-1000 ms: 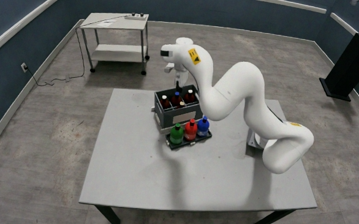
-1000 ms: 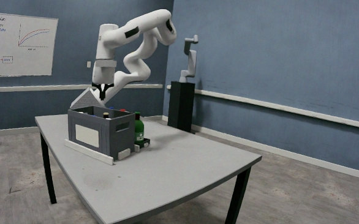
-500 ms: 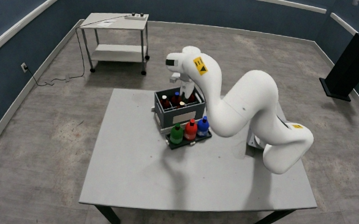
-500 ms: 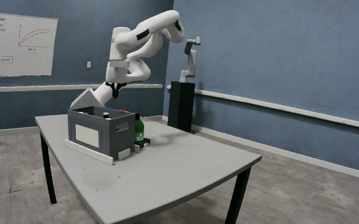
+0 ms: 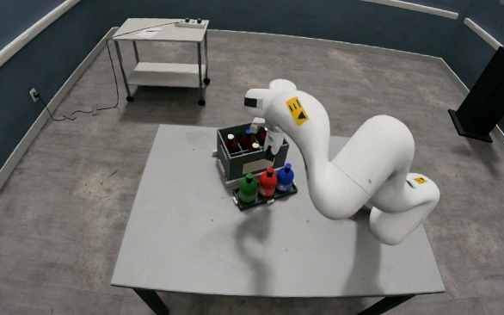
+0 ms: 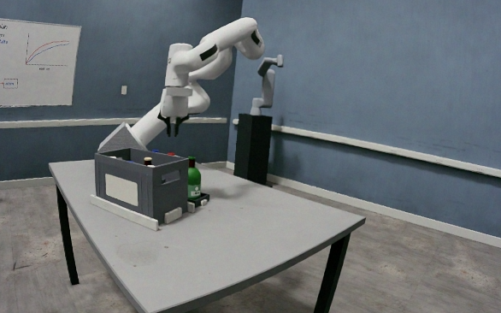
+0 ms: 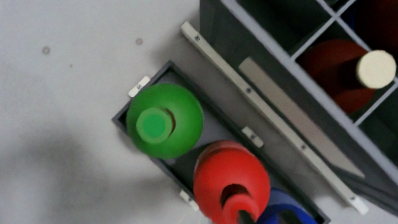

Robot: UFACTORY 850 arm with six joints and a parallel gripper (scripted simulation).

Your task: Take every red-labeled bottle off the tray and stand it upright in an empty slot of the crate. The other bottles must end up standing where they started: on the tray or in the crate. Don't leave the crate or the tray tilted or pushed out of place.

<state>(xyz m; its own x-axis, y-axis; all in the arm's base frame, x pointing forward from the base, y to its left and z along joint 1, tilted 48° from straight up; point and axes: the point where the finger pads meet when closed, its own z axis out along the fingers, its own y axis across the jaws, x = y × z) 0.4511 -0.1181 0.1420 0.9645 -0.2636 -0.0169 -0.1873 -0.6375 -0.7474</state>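
My hand is 1 cm past the red-labeled bottle and 16 cm above it. The rest, counted from my hand: green bottle 7 cm ahead, 5 cm to the left, 16 cm below; black tray 1 cm behind, 1 cm to the left, 23 cm below; blue bottle 8 cm behind, 4 cm to the right, 16 cm below.
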